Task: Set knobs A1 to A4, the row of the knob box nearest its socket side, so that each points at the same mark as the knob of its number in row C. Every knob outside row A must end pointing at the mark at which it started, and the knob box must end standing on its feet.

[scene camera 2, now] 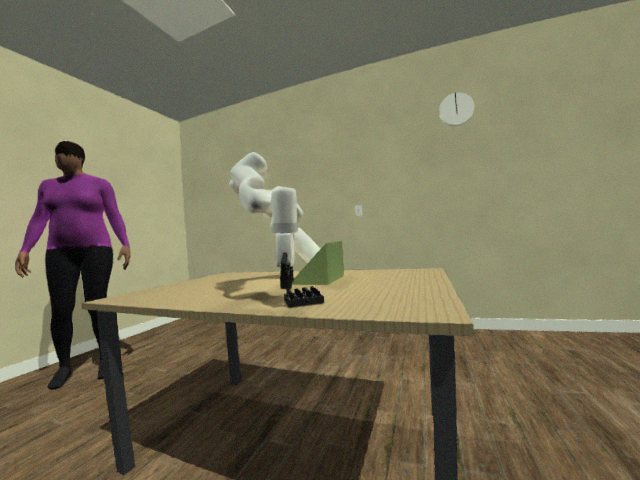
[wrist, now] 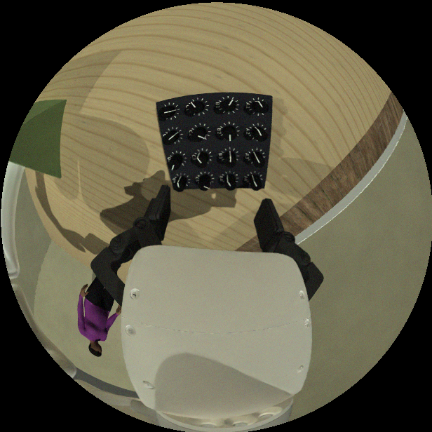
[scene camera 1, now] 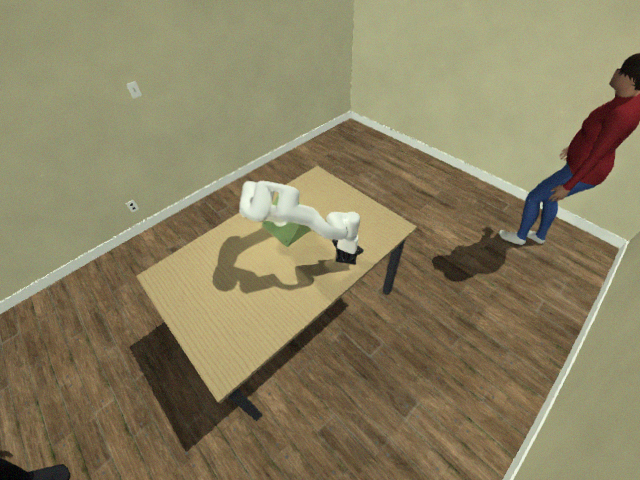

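Seen in the pictures: gripper, fingertip midpoint: [scene camera 2: 287,285] [scene camera 1: 346,255]; arm's base, origin of the base link: [scene camera 2: 318,260].
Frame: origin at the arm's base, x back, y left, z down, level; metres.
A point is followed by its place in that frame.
The black knob box [scene camera 1: 345,257] @(z 0.065, x -0.440, y 0.096 m) [scene camera 2: 305,299] @(z 0.068, x -0.467, y 0.154 m) [wrist: 215,145] stands upright on the table, its knobs facing up. In the wrist view row A is the right-hand column: knobs A1 [wrist: 257,106], A2 [wrist: 256,132], A3 [wrist: 256,158] and A4 [wrist: 254,180], from top to bottom. Their white lines all slant from upper left to lower right. Row C is the third column from the right: C1 [wrist: 196,106] points upper left, C2 [wrist: 200,133] and C4 [wrist: 204,181] lower right; C3 [wrist: 202,158] is hard to read. My gripper [scene camera 2: 285,285] @(z 0.029, x -0.451, y 0.088 m) [wrist: 215,203] is open and empty, above the table beyond the number-4 end.
A green wedge [scene camera 1: 287,235] @(z 0.047, x -0.109, y -0.047 m) [scene camera 2: 327,266] @(z 0.012, x -0.136, y 0.099 m) [wrist: 42,137] stands on the wooden table [scene camera 1: 232,330] @(z 0.088, x -0.373, y -0.587 m) [scene camera 2: 392,304] @(z 0.088, x -0.418, y 0.398 m) by the arm's base. The box is near one long table edge. A person in red [scene camera 1: 599,139] and a person in purple [scene camera 2: 80,211] [wrist: 93,320] stand away from the table.
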